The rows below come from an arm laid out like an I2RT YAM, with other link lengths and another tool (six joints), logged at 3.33 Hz.
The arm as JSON. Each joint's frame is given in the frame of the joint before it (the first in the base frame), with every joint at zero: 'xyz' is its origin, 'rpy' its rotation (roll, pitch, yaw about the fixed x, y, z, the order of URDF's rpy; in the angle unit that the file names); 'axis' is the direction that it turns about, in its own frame. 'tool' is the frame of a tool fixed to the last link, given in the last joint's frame.
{
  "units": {
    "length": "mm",
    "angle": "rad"
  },
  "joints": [
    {
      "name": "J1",
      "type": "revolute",
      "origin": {
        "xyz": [
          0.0,
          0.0,
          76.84
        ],
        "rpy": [
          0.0,
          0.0,
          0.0
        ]
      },
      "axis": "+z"
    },
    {
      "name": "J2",
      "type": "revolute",
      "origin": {
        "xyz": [
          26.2,
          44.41,
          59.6
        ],
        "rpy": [
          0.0,
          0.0,
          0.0
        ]
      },
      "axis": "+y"
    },
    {
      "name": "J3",
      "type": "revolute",
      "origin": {
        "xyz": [
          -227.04,
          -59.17,
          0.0
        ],
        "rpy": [
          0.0,
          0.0,
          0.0
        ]
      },
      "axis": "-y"
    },
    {
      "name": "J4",
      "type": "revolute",
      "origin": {
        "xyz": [
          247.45,
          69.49,
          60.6
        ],
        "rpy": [
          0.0,
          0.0,
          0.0
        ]
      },
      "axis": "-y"
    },
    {
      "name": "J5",
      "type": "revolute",
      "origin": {
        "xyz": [
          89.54,
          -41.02,
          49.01
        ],
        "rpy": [
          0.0,
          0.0,
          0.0
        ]
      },
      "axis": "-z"
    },
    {
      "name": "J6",
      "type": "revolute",
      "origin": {
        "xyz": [
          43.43,
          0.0,
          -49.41
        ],
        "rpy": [
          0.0,
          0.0,
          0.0
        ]
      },
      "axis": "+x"
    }
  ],
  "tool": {
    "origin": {
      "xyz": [
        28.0,
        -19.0,
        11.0
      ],
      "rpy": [
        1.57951,
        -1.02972,
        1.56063
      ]
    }
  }
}
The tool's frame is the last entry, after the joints.
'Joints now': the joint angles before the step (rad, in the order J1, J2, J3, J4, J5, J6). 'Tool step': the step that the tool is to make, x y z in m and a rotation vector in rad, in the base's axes. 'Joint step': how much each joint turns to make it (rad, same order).
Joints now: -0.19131, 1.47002, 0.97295, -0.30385, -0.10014, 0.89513
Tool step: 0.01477, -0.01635, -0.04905, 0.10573, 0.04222, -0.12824
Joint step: -0.04045, 0.18235, 0.00458, 0.12781, -0.00992, 0.12931
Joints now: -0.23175, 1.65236, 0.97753, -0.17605, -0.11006, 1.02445
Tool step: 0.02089, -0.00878, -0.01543, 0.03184, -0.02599, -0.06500
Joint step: -0.00953, 0.11978, 0.06105, 0.08352, 0.00954, 0.06638
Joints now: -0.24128, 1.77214, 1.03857, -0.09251, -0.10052, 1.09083
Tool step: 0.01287, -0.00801, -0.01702, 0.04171, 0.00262, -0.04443
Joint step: -0.01450, 0.09883, 0.05343, 0.03775, -0.00915, 0.04921
